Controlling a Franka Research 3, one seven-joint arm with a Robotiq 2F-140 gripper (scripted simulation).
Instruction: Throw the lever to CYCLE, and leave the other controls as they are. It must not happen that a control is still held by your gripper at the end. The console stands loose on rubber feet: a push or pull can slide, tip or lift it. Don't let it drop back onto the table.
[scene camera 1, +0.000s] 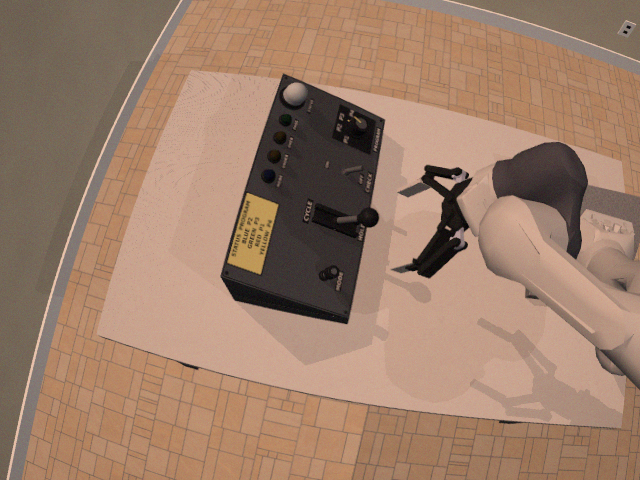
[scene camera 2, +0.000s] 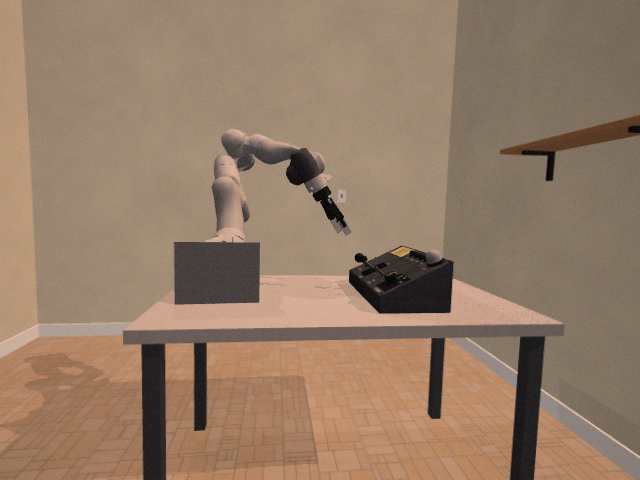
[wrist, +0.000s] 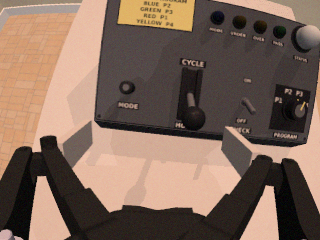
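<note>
Scene camera 1: my gripper (scene camera 1: 399, 230), a dark console (scene camera 1: 279, 248). Scene camera 2: the dark console (scene camera 2: 409, 284). Wrist view: the dark console (wrist: 263, 62), my gripper (wrist: 157, 135).
</note>
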